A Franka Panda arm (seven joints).
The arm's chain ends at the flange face. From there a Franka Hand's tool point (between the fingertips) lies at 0.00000 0.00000 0.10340 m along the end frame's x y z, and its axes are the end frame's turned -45 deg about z.
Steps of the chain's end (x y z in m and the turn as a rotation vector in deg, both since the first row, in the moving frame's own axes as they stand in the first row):
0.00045 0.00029 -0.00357 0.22 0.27 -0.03
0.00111 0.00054 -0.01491 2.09 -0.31 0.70
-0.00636 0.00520 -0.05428 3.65 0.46 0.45
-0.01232 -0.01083 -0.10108 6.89 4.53 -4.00
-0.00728 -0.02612 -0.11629 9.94 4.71 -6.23
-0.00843 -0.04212 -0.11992 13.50 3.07 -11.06
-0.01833 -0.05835 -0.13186 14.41 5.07 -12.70
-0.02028 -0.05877 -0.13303 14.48 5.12 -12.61
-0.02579 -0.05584 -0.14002 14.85 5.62 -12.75
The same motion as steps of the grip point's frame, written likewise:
0.00074 0.00059 -0.00357 -0.04 0.35 -0.03
0.00269 -0.00188 -0.01498 1.70 1.26 0.70
-0.00292 -0.00487 -0.05449 2.26 2.91 0.45
0.01335 -0.01988 -0.10215 1.67 8.08 -4.00
0.03150 -0.03125 -0.11819 3.70 10.36 -6.23
0.04336 -0.05087 -0.12291 7.38 11.72 -11.06
0.05135 -0.06863 -0.13550 6.60 13.77 -12.70
0.05043 -0.07033 -0.13671 6.62 13.86 -12.61
0.04553 -0.07213 -0.14395 6.53 14.47 -12.75

